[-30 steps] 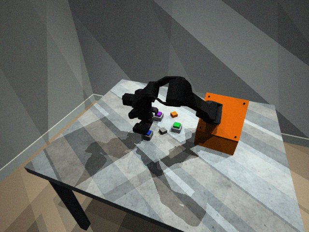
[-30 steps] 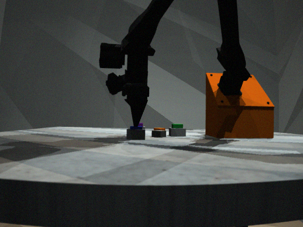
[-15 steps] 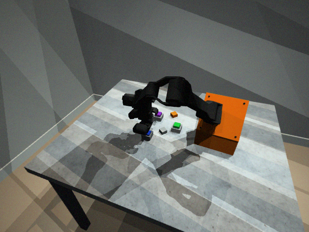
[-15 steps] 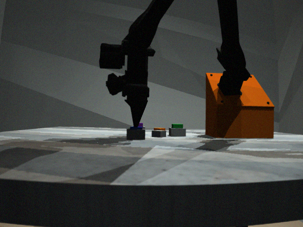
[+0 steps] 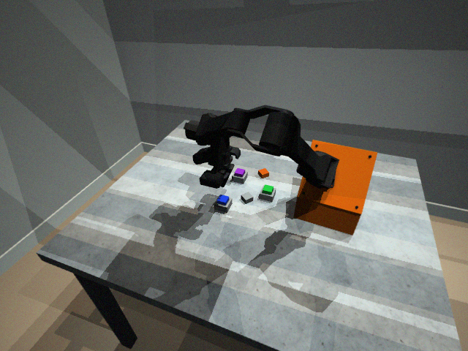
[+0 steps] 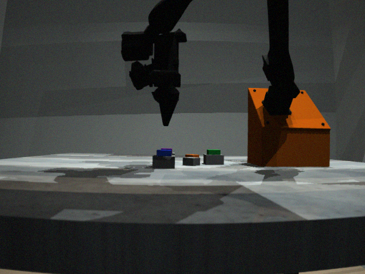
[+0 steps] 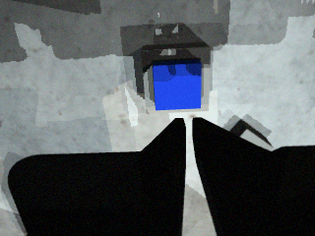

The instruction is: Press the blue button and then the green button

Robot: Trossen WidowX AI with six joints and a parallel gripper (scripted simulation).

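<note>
Right now the green button is 130 mm behind my gripper tip, 100 mm to the right of it and 60 mm below it. The rest, counted from my gripper tip: blue button: 60 mm below; then purple button: 10 mm behind, 160 mm to the right, 60 mm below; then small grey block: 70 mm behind, 60 mm to the right, 80 mm below.
</note>
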